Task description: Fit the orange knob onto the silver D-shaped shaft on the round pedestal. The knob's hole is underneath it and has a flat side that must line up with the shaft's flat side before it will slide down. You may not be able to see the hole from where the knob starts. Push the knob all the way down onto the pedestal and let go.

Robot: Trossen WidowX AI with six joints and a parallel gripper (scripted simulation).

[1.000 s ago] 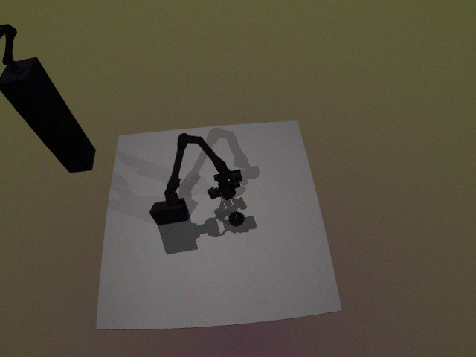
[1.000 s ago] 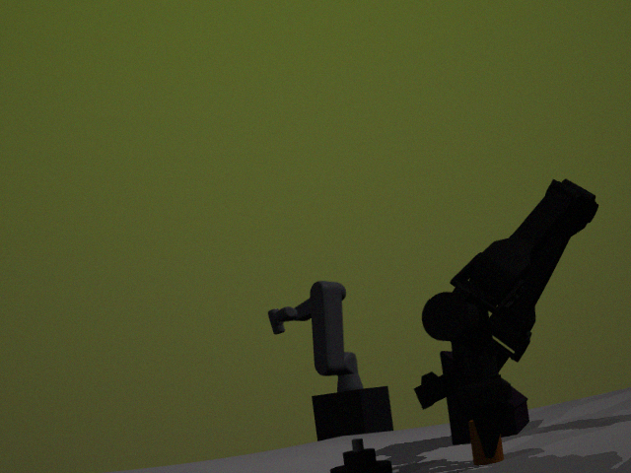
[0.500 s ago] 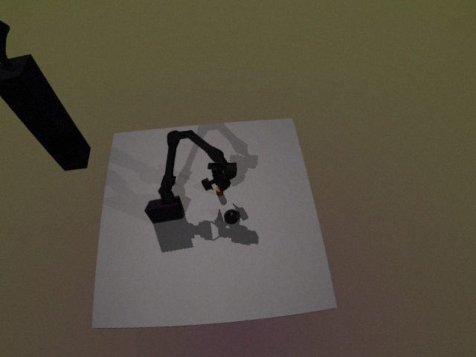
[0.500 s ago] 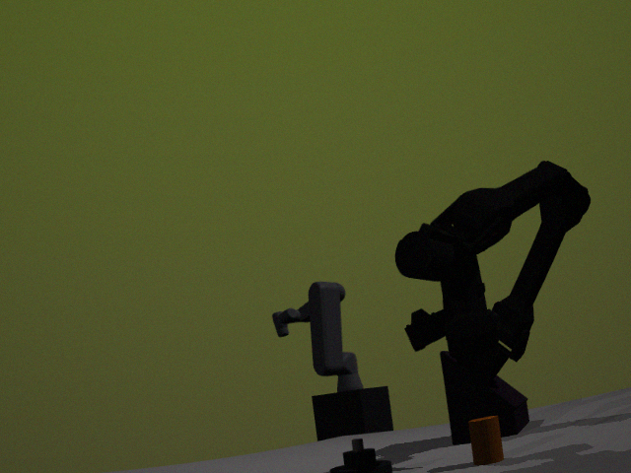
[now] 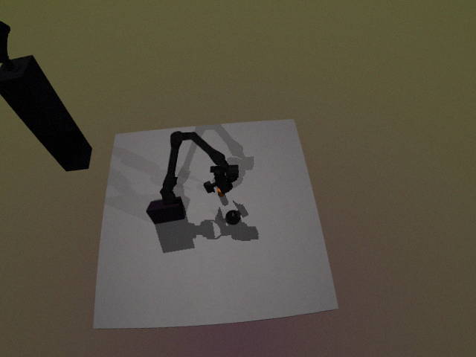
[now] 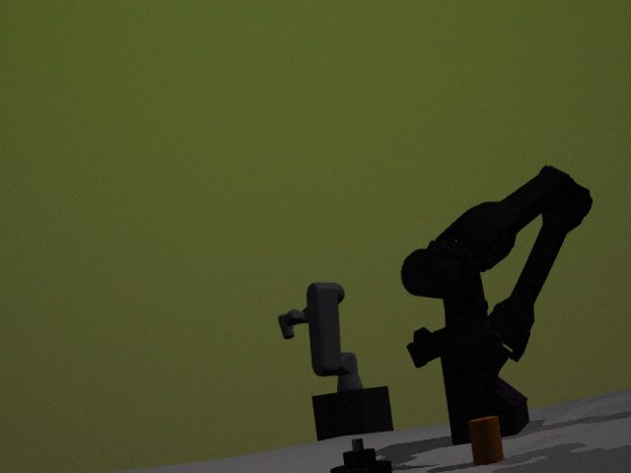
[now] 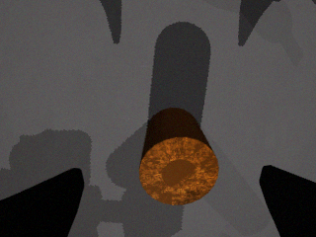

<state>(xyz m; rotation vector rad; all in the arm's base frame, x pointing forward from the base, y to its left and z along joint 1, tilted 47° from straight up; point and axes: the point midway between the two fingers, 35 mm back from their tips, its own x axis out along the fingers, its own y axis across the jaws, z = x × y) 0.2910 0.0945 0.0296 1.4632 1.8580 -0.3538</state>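
The orange knob lies 2 cm below my gripper tip. The rest, counted from my gripper tip: round pedestal 16 cm to the right, 5 cm ahead, 4 cm below.
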